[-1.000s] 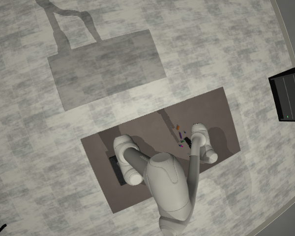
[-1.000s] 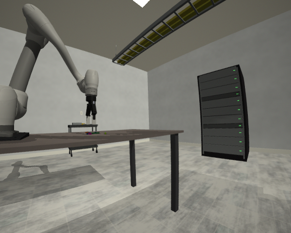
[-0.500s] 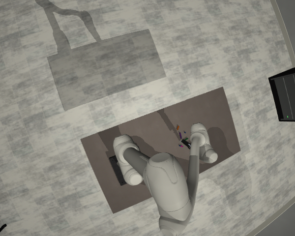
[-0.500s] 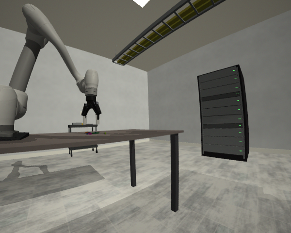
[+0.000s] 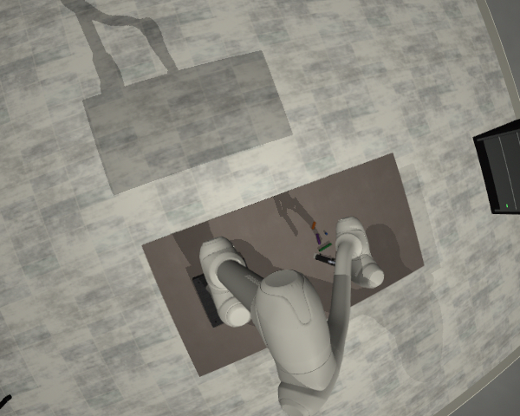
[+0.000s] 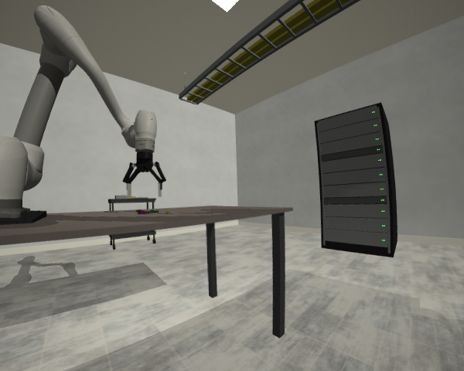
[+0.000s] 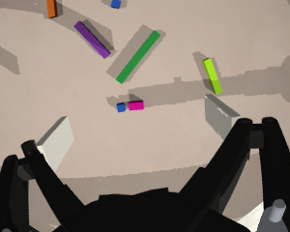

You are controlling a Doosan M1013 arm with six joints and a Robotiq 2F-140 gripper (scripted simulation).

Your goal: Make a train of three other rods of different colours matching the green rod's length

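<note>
My gripper is now 80 mm above the magenta rod, 10 mm to the left of it and 10 mm past it. Also, from my hand: lime rod: 90 mm ahead, 80 mm below, 50 mm to the right; then purple rod: 100 mm to the left, 80 mm below, 20 mm ahead; then green rod: 80 mm below, 40 mm to the left, 40 mm ahead.
</note>
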